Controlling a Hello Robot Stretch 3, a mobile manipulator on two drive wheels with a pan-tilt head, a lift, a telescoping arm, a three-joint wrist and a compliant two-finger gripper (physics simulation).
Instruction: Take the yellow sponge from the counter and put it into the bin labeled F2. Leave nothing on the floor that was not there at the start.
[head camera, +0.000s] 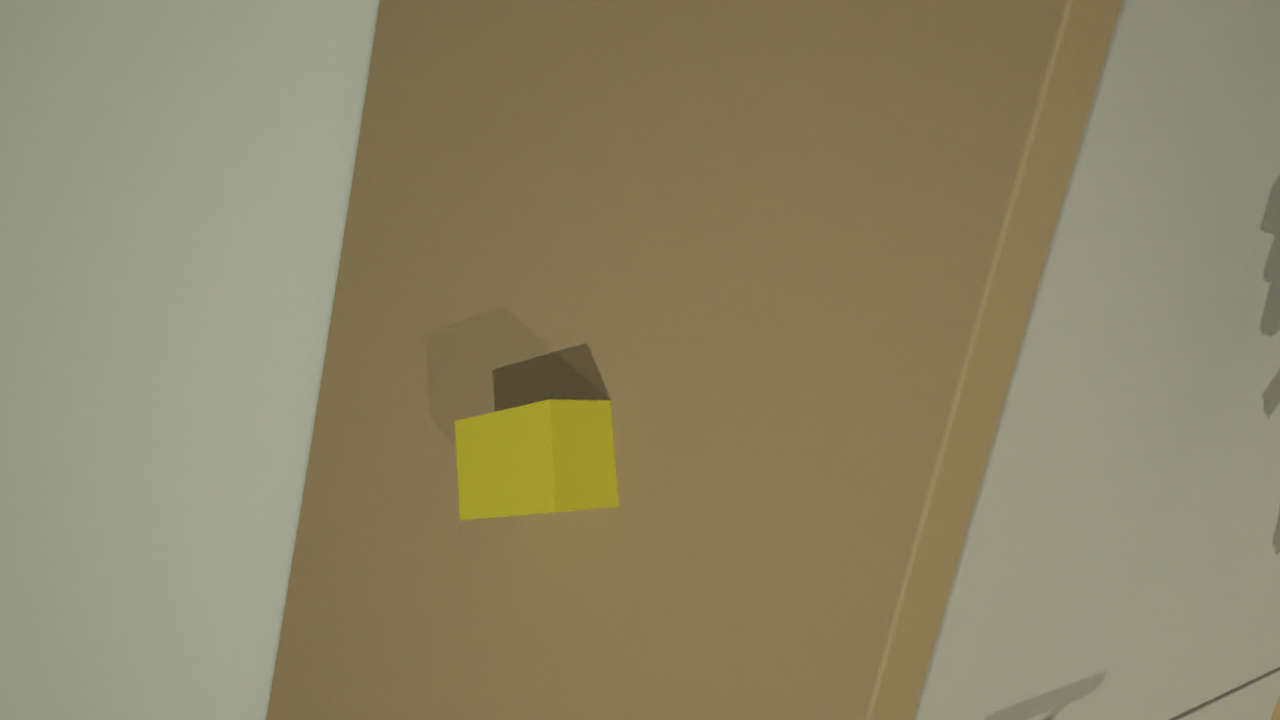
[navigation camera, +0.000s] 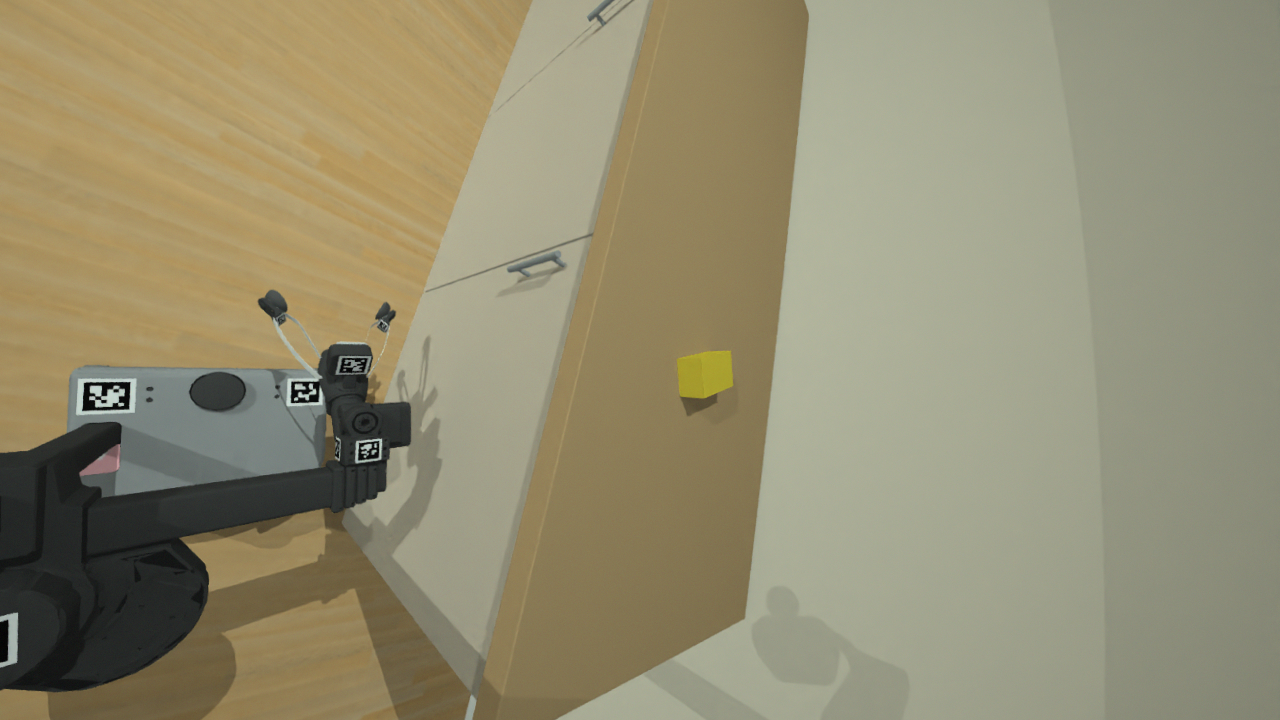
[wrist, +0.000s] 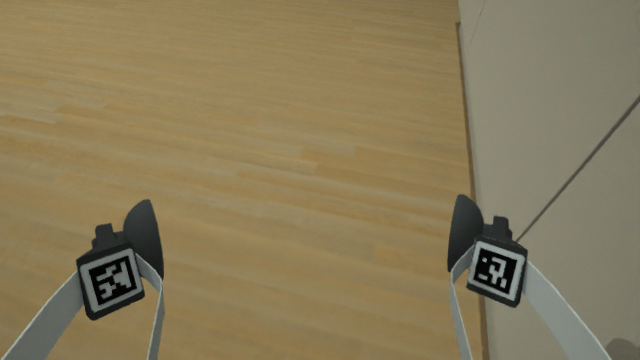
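Pixels of known places: gripper, fingertip midpoint: (navigation camera: 332, 299) (wrist: 307, 224); robot's base, origin of the base link: (navigation camera: 219, 389).
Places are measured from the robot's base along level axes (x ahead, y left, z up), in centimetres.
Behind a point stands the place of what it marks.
The yellow sponge (head camera: 537, 461) @(x 5.4, y -50.5, z 95.5 cm) (navigation camera: 704, 374) @(x 5.5, y -49.6, z 95.5 cm) is a block on the brown counter top (head camera: 760, 268) @(x -5.2, y -38.2, z 91.0 cm) (navigation camera: 626, 447) @(x -4.4, y -37.1, z 91.0 cm). It lies nearer the wall edge than the front edge, with its shadow beside it. My gripper (navigation camera: 329, 311) @(x 18.2, y -13.9, z 37.1 cm) (wrist: 307, 224) @(x 18.2, y -13.9, z 37.1 cm) is open, with its fingers wide apart and nothing between them. In the navigation camera it is in front of the cabinet doors, apart from the counter and the sponge. The wrist view shows floor beyond the fingertips. The bin labeled F2 does not show in these views.
The cabinet front (navigation camera: 501, 358) @(x 7.5, y -31.2, z 68.2 cm) (wrist: 560, 125) @(x 32.1, y -38.0, z 33.6 cm) with bar handles (navigation camera: 537, 263) stands close beside the gripper, on the right in the wrist view. A pale wall (head camera: 161, 358) @(x 0.2, y -90.7, z 103.7 cm) (navigation camera: 939, 313) @(x 18.8, y -95.8, z 123.5 cm) runs behind the counter. Wooden floor (navigation camera: 268, 134) @(x 61.7, y -5.4, z 0.0 cm) (wrist: 300, 125) @(x 75.0, y -11.2, z 0.0 cm) stretches along the cabinets. My base (navigation camera: 259, 438) @(x -9.6, y -6.0, z 16.0 cm) is at the lower left.
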